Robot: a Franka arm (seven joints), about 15 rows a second.
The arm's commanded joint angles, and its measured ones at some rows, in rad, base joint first. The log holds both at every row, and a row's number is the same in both.
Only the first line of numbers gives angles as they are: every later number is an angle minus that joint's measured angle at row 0.
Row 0, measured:
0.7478, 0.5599, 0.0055, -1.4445, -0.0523, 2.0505, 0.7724
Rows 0 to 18, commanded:
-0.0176, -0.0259, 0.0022, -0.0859, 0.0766, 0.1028, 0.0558
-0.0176, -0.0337, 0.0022, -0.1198, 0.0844, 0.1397, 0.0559
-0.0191, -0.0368, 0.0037, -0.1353, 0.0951, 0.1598, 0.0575
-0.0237, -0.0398, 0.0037, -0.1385, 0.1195, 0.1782, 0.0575
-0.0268, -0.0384, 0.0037, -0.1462, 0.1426, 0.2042, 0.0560
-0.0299, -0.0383, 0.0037, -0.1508, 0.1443, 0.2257, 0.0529
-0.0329, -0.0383, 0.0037, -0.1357, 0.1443, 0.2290, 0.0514
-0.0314, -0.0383, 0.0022, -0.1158, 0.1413, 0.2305, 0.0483
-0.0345, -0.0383, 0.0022, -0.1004, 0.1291, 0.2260, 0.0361
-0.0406, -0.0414, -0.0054, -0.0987, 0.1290, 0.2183, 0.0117
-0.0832, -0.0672, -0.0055, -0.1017, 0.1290, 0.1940, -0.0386
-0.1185, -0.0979, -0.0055, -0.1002, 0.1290, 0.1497, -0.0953
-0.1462, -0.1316, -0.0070, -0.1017, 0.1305, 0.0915, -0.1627
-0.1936, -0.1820, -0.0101, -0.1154, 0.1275, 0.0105, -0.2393
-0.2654, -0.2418, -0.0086, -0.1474, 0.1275, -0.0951, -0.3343
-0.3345, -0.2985, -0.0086, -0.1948, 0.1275, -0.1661, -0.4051
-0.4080, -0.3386, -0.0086, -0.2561, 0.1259, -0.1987, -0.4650
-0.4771, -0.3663, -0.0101, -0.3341, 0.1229, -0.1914, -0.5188
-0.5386, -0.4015, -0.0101, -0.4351, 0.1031, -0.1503, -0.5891
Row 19, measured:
-0.4289, -0.3090, -0.0280, -0.2078, 0.1157, -0.2186, -0.4778
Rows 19 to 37, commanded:
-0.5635, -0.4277, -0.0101, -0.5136, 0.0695, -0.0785, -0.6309
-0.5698, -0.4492, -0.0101, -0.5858, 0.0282, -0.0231, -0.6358
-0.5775, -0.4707, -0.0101, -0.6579, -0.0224, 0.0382, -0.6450
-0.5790, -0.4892, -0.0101, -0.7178, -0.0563, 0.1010, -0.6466
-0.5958, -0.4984, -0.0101, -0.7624, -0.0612, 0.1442, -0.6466
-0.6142, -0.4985, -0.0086, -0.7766, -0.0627, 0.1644, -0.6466
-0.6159, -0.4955, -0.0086, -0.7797, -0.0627, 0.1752, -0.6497
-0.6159, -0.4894, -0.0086, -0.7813, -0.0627, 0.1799, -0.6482
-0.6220, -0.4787, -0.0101, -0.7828, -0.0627, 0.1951, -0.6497
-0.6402, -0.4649, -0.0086, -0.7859, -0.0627, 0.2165, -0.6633
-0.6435, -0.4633, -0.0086, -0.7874, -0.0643, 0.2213, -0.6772
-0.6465, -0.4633, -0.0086, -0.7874, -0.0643, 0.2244, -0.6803
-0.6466, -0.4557, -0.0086, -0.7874, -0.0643, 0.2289, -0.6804
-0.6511, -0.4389, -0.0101, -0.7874, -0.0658, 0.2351, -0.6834
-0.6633, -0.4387, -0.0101, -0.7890, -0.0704, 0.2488, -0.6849
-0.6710, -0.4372, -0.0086, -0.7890, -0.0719, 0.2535, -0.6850
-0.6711, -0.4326, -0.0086, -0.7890, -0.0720, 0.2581, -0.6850
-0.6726, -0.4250, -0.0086, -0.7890, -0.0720, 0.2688, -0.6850
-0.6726, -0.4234, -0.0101, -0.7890, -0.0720, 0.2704, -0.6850
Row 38, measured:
-0.6519, -0.4271, -0.0224, -0.7784, -0.0517, 0.2435, -0.6648
